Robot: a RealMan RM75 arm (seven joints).
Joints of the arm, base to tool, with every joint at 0 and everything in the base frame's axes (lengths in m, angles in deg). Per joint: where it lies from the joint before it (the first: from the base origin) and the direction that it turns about. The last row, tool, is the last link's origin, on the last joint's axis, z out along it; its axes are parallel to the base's.
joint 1: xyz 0 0 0.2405 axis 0 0 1
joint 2: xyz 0 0 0 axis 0 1 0
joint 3: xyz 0 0 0.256 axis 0 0 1
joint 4: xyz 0 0 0 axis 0 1 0
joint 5: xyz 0 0 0.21 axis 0 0 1
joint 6: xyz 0 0 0 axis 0 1 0
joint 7: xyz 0 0 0.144 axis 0 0 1
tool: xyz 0 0 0
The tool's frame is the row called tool.
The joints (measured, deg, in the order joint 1, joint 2, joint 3, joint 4, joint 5, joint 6, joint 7), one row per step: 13.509, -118.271, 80.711, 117.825, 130.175, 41.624, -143.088; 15.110, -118.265, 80.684, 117.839, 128.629, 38.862, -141.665; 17.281, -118.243, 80.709, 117.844, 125.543, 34.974, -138.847; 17.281, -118.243, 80.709, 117.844, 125.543, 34.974, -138.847; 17.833, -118.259, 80.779, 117.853, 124.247, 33.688, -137.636; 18.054, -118.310, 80.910, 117.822, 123.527, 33.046, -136.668; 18.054, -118.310, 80.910, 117.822, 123.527, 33.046, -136.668; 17.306, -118.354, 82.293, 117.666, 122.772, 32.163, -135.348; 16.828, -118.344, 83.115, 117.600, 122.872, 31.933, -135.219; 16.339, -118.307, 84.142, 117.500, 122.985, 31.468, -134.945
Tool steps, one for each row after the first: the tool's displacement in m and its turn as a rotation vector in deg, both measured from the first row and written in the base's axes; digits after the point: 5 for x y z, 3 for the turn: -0.00344, -0.00354, 0.00578, 2.391, -0.122, -0.153; -0.00687, -0.00874, 0.01369, 5.678, -0.283, -0.767; -0.00687, -0.00874, 0.01369, 5.678, -0.283, -0.767; -0.00676, -0.00994, 0.01602, 6.730, -0.355, -1.250; -0.00628, -0.01027, 0.01656, 7.159, -0.192, -1.657; -0.00628, -0.01027, 0.01656, 7.159, -0.192, -1.657; 0.00148, -0.00634, 0.01128, 6.722, -0.205, -3.623; 0.00553, -0.00421, 0.00769, 6.234, -0.276, -4.466; 0.01008, -0.00194, 0.00364, 5.780, -0.243, -5.461
